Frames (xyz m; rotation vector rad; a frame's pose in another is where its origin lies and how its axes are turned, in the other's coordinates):
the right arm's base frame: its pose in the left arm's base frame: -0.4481 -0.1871 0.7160 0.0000 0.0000 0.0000
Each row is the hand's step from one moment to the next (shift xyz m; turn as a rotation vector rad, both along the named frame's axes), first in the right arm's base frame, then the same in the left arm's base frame.
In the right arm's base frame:
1: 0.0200 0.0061 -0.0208 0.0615 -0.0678 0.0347
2: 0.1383 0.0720 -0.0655 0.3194 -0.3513 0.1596
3: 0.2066 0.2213 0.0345 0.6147 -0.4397 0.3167
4: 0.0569 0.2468 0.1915 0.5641 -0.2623 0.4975
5: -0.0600 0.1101 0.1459 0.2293 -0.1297 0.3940
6: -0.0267 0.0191 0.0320 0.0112 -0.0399 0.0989
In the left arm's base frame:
1: 0.0200 0.0061 -0.0208 0.0615 -0.0678 0.0347
2: 0.1383 0.0720 -0.0655 0.3194 -0.3513 0.1596
3: 0.2066 0.2213 0.0345 0.6147 -0.4397 0.3167
4: 0.0569 0.2468 0.1915 0.5641 -0.2623 0.4975
5: -0.0600 0.1101 0.1459 0.2293 -0.1297 0.3940
6: -0.0267 0.0191 0.0320 0.0112 -0.0399 0.0989

